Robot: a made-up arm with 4 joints.
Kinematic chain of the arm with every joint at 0, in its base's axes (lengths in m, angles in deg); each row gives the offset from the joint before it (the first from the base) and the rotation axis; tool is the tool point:
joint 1: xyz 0 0 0.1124 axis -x
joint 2: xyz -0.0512 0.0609 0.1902 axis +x
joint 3: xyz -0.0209 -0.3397 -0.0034 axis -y
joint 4: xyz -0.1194 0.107 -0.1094 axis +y
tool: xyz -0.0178 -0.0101 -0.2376
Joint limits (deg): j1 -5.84..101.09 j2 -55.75..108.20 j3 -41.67..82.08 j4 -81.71..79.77
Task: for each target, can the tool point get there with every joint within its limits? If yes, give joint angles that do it. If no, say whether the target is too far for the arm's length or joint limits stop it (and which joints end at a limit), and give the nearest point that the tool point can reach.
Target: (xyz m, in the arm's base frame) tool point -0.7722 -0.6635 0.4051
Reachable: no: too far | nearest point -0.4037 -0.2892 0.3471 | short by 0.528 m
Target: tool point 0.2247 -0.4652 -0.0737
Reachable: no: joint limits stop it (at a limit: joint 1) | nearest point 0.1269 -0.2994 0.0512 | short by 0.229 m
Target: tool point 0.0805 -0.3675 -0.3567
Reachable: no: joint limits stop it (at a limit: joint 1) | nearest point 0.0340 -0.2032 -0.2438 | short by 0.205 m
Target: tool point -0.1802 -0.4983 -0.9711
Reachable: no: too far | nearest point -0.1143 -0.0894 -0.3715 | short by 0.729 m
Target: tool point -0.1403 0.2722 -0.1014
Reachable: yes | joints 19.78 79.02 -9.63 -30.44
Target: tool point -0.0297 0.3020 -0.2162
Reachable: yes | joints 39.61 88.80 34.72 11.28
